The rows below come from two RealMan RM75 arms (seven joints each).
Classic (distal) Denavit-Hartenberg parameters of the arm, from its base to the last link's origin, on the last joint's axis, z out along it. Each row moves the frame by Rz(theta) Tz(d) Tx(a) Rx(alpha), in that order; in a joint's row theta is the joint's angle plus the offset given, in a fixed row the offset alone. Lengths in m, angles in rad.
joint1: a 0  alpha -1.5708  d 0.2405  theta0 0
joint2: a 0  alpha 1.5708  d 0  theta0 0
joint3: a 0  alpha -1.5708  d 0.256  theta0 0
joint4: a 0  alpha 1.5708  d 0  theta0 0
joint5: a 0  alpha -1.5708  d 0.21  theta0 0
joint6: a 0  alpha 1.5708  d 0  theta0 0
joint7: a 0  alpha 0  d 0.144  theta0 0
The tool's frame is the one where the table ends.
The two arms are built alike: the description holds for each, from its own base.
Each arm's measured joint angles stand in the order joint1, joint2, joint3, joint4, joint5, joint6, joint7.
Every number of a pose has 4 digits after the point.
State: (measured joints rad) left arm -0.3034 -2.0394 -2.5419 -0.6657 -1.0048 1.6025 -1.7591; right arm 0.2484 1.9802 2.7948 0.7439 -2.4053 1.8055 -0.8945
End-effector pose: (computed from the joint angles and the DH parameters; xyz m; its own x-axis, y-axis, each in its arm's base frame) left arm -0.3490 0.2535 0.0179 0.4263 0.7790 0.4597 0.8734 -0.4867 0.0148; right arm 0.3836 0.2037 0.0668 -0.1037 -0.9337 -0.3428 -0.9837 0.0453 0.1741
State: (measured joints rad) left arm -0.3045 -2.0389 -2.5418 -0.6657 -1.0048 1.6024 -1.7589; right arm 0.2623 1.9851 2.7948 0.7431 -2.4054 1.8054 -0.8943
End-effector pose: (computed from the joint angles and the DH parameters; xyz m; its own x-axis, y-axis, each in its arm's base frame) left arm -0.3488 0.2539 0.0181 0.4276 0.7784 0.4596 0.8728 -0.4878 0.0141; right arm 0.3799 0.2087 0.0646 -0.0930 -0.9355 -0.3408 -0.9833 0.0324 0.1793
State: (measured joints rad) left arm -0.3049 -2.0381 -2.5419 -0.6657 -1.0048 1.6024 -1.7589; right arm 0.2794 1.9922 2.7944 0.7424 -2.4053 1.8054 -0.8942
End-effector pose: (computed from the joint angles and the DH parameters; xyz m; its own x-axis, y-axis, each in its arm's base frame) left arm -0.3489 0.2541 0.0185 0.4282 0.7781 0.4595 0.8727 -0.4881 0.0133; right arm 0.3750 0.2148 0.0615 -0.0796 -0.9378 -0.3378 -0.9823 0.0162 0.1866
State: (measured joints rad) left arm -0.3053 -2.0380 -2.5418 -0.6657 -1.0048 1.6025 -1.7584; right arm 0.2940 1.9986 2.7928 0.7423 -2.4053 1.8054 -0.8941
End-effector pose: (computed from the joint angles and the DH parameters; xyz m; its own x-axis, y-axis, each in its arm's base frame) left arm -0.3488 0.2542 0.0185 0.4291 0.7777 0.4594 0.8722 -0.4889 0.0131; right arm 0.3707 0.2199 0.0586 -0.0674 -0.9400 -0.3343 -0.9813 0.0019 0.1923
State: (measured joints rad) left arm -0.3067 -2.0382 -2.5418 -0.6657 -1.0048 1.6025 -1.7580; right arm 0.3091 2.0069 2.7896 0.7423 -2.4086 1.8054 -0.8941
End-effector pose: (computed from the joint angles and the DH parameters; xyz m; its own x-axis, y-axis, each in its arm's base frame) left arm -0.3484 0.2547 0.0184 0.4304 0.7770 0.4594 0.8714 -0.4905 0.0131; right arm 0.3660 0.2246 0.0547 -0.0545 -0.9436 -0.3265 -0.9802 -0.0118 0.1976
